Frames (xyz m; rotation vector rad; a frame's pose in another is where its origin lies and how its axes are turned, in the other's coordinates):
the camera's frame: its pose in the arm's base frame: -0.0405 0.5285 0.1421 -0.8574 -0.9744 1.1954
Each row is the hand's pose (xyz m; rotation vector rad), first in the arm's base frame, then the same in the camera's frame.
Working: the arm's base frame: its pose in the camera's frame: -0.5381 0.0267 -0.1045 0.8574 0.9744 -1.1954

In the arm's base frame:
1: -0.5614 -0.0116 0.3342 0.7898 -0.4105 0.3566
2: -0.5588 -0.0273 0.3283 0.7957 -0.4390 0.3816
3: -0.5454 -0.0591 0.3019 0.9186 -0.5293 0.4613
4: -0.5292 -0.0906 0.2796 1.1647 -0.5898 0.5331
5: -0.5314 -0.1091 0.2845 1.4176 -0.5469 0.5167
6: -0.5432 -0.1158 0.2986 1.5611 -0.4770 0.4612
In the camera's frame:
1: -0.5496 -0.0901 0.5383 1.2640 -0.0238 -1.3734
2: -0.5657 -0.0883 0.5333 1.2533 -0.0620 -1.3582
3: -0.5997 -0.0739 0.5105 1.2854 -0.2578 -1.3468
4: -0.6327 -0.0643 0.4864 1.4069 -0.5246 -1.3690
5: -0.6503 -0.0713 0.4897 1.5848 -0.6952 -1.4459
6: -0.6559 -0.0814 0.5055 1.7119 -0.7474 -1.5222

